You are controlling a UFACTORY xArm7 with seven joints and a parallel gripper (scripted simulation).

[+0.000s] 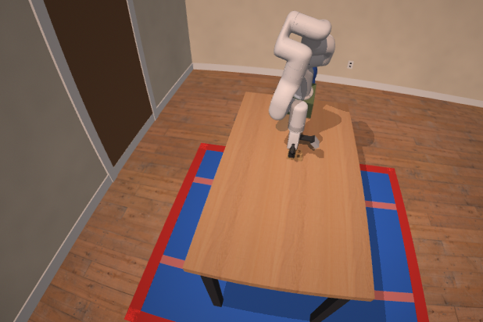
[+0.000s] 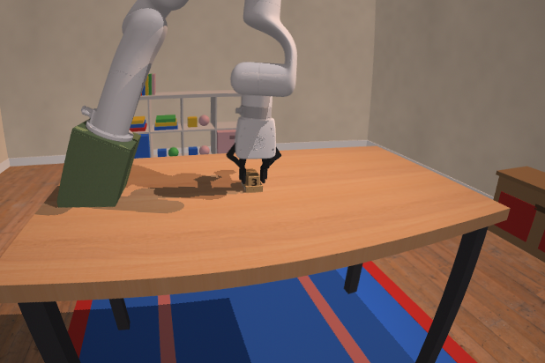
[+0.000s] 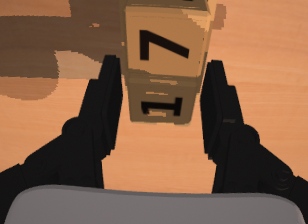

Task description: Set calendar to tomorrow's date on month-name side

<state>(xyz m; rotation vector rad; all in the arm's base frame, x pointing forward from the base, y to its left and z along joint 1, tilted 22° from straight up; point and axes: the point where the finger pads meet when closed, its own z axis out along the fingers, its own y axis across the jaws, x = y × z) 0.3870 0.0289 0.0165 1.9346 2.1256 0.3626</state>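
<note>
The wooden digit cube lies 10 mm below my hand. From my hand the other things lie so: low tray (20 mm to the left, 30 mm below); wooden cube (30 mm to the left, 10 mm below).
</note>
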